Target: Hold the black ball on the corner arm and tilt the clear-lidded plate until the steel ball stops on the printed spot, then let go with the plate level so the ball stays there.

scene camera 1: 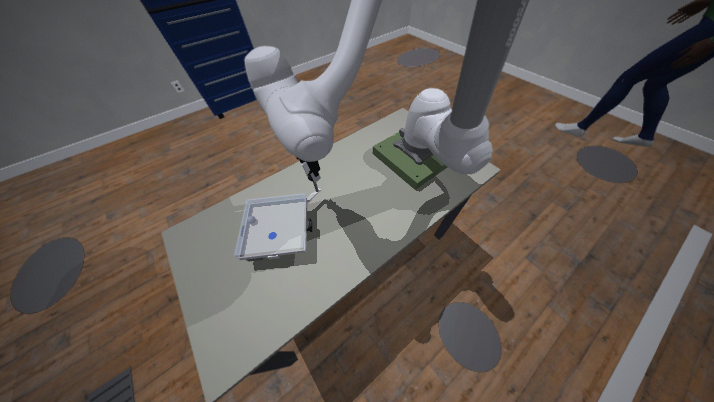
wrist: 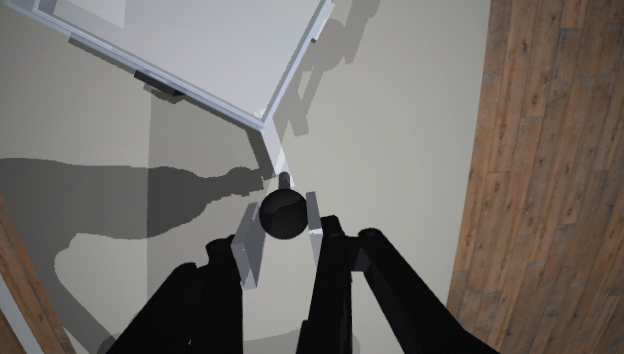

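The clear-lidded plate (scene camera 1: 290, 220) (wrist: 200, 55) is a shallow square tray with clear walls, above the table at its left part. The grey steel ball (scene camera 1: 252, 220) lies inside near the wall on the left in the scene view, apart from the blue printed spot (scene camera 1: 272, 235). Neither ball nor spot shows in the wrist view. A pale corner arm (scene camera 1: 314, 194) (wrist: 276, 150) reaches from one plate corner to the black ball (wrist: 284, 214). My gripper (wrist: 285, 214) is shut on the black ball, one pad on each side. Whether the plate is exactly level I cannot tell.
The table (scene camera 1: 210, 285) (wrist: 400, 150) carries the green arm base (scene camera 1: 400, 162) at its far right part. A blue drawer cabinet (scene camera 1: 207, 55) stands by the wall. A person's legs (scene camera 1: 620, 95) show at the right, off the table.
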